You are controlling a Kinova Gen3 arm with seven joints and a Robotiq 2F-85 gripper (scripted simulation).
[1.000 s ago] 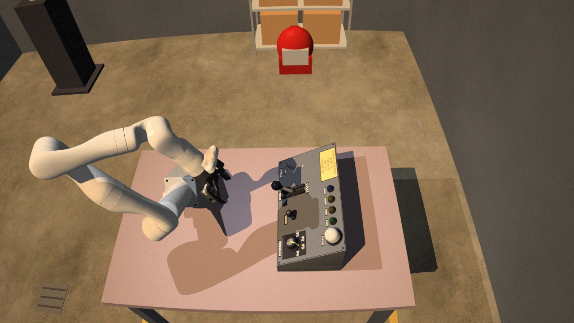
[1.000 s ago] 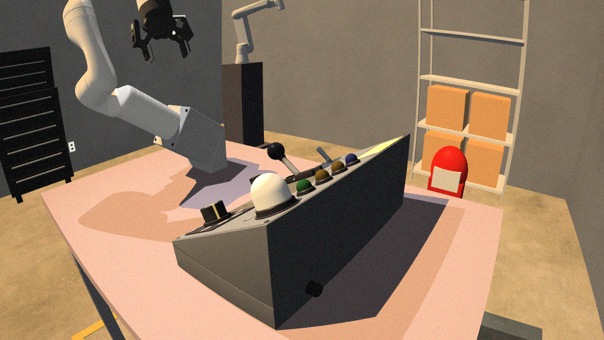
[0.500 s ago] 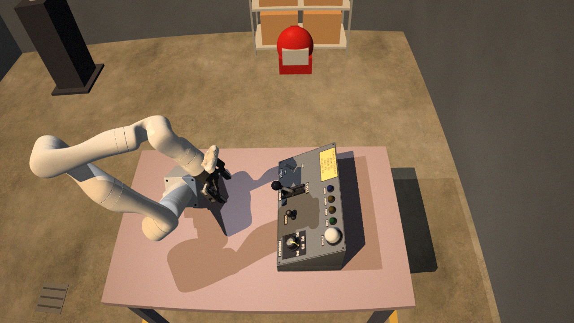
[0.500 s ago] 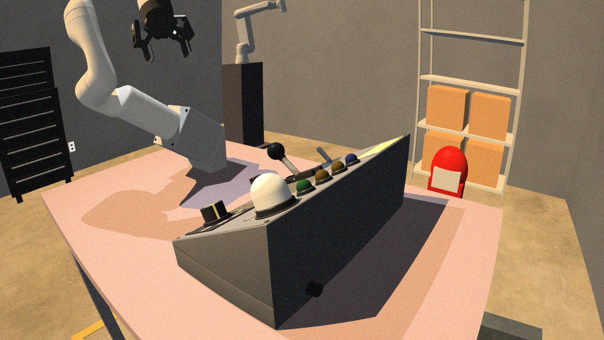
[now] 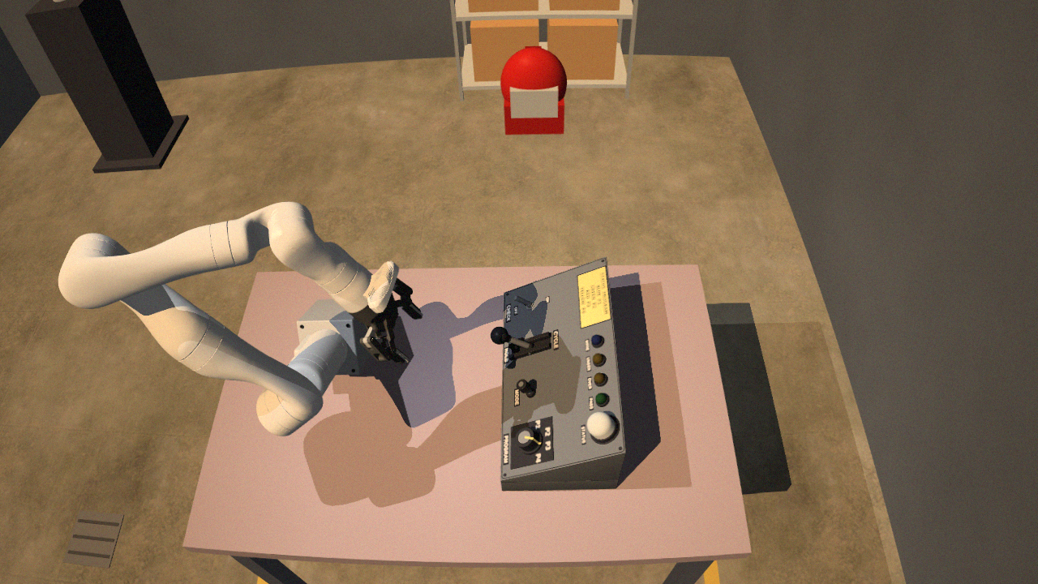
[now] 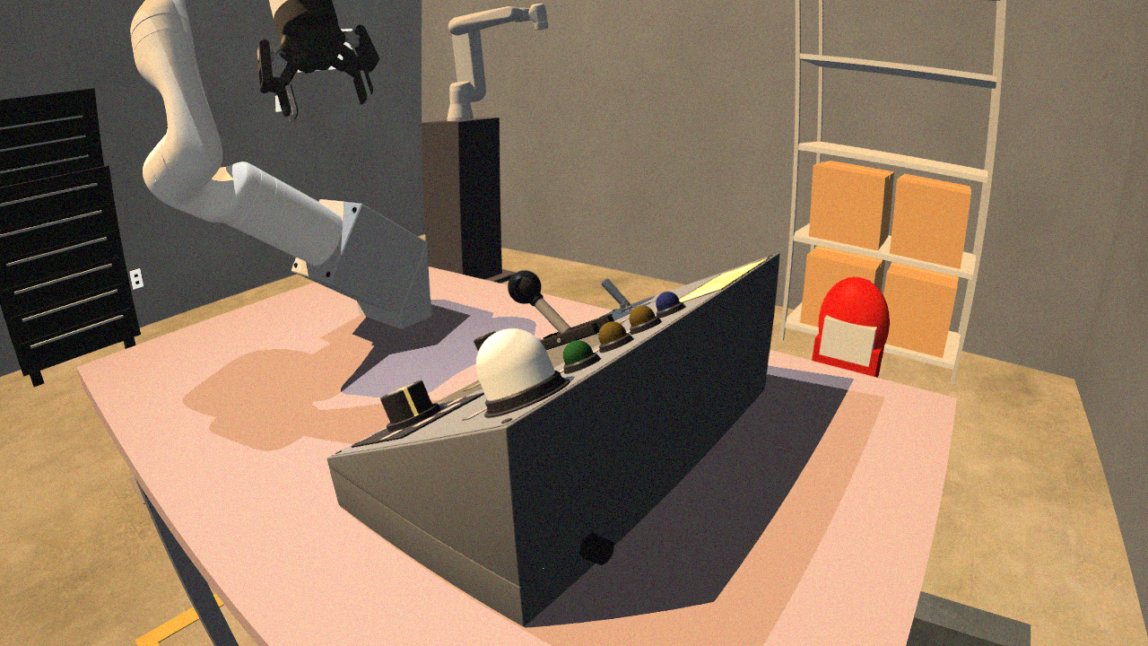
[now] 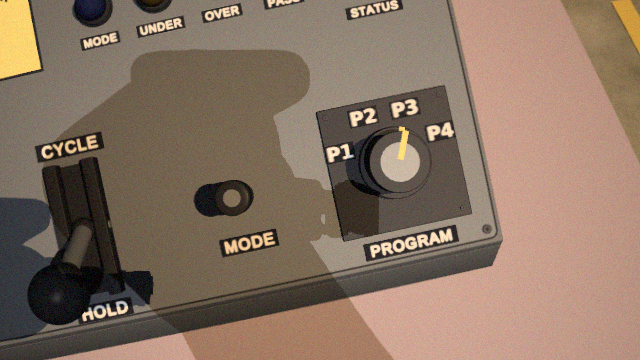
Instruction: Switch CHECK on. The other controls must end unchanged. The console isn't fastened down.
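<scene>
Right now my hand is 200 mm short of the check toggle, 290 mm to the right of it and 270 mm above it. Round my hand: mode toggle (210 mm ahead, 50 mm to the left, 280 mm below); then black ball lever (180 mm ahead, 170 mm to the left, 270 mm below).
</scene>
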